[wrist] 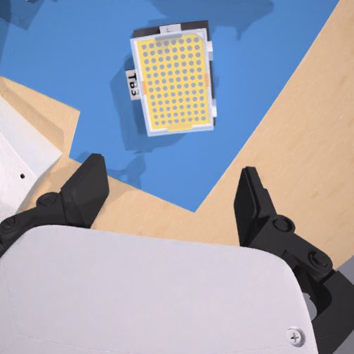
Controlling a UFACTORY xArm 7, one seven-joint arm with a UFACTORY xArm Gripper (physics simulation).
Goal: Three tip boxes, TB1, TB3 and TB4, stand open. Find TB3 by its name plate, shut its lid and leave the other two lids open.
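The tip box TB3 [175, 82] is upper centre in the wrist view, on the blue mat, with its yellow perforated rack facing up. Its name plate [133, 85] reads TB3 at its left side. A clear, pale-edged lid appears to lie flat over the rack; no raised lid shows on this box. A small white latch-like tab [170, 28] is at its upper edge. My gripper [170, 179] is wide open and empty, with its fingers apart below the box in the view, not touching it. TB1 and TB4 cannot be made out.
The blue mat [260, 65] lies on a light wooden table [310, 125]. A white block-like object [27, 150] with a small dark hole is at the left edge, beside the left finger. Part of a dark object shows at the top left corner, and shadows fall across the mat.
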